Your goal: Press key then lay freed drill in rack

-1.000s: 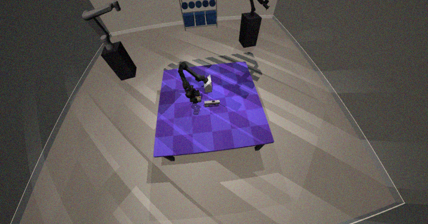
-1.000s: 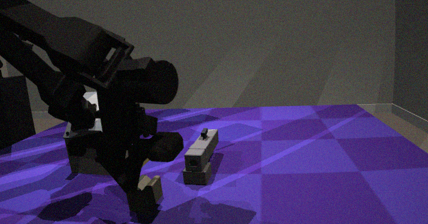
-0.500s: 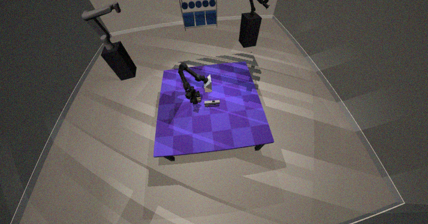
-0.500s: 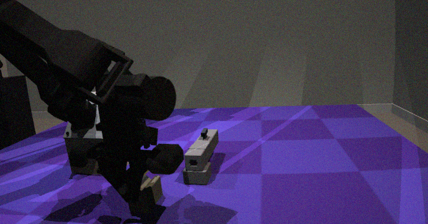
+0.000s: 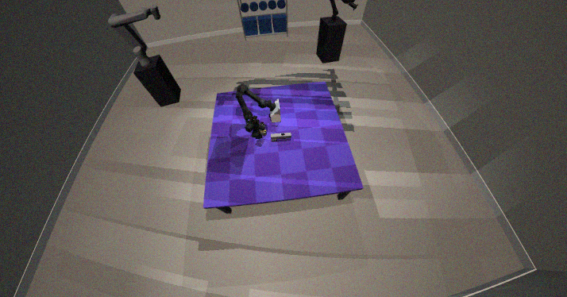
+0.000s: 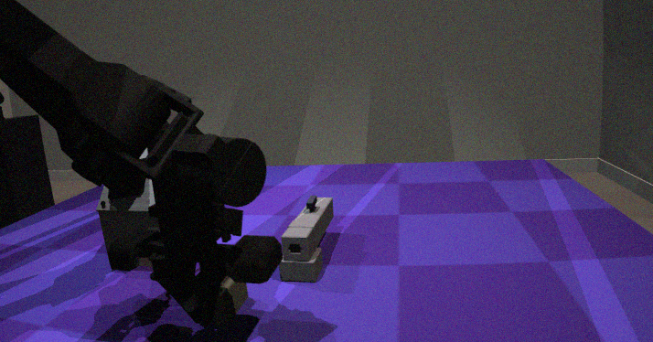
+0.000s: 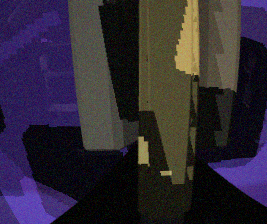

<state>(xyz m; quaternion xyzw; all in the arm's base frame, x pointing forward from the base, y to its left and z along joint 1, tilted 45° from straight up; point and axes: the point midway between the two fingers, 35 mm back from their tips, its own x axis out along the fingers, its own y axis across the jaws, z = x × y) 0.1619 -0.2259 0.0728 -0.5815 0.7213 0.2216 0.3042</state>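
The rack is 1 cm ahead of my gripper tip and 5 cm to the left of it. From my gripper tip the other things lie so: black key: 12 cm ahead, 23 cm to the left, 4 cm above.
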